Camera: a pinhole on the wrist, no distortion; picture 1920 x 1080 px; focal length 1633.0 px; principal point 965.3 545.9 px. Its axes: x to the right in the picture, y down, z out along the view. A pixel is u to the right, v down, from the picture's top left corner.
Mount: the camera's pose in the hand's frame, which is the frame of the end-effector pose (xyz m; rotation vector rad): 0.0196 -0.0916 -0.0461 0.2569 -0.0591 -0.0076
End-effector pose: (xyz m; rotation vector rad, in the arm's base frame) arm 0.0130 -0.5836 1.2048 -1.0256 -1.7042 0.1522
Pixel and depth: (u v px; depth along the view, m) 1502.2 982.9 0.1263
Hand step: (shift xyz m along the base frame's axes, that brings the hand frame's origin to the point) -0.1249 0.0130 0.0551
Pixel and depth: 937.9 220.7 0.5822
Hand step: -0.5977 -0.0514 -0.0169
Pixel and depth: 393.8 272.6 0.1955
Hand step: -0.2010 -0.0988 0.0001
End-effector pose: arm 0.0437 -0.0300 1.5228 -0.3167 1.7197 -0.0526
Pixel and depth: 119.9 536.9 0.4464
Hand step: 0.4310 -0.0857 0.2062
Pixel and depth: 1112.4 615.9 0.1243
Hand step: 0.0919 -0.1082 -0.0107
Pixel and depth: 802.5 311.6 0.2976
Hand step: 0.2639 -0.1603 0.0305
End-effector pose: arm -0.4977 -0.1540 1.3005 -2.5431 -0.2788 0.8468
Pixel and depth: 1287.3 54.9 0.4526
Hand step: -0.1721 0.4505 -0.1412
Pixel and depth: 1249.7 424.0 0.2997
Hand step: -0.1132 0.2681 -0.1105
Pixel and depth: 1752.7 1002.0 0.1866
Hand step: -0.0194 0.1636 -0.1177
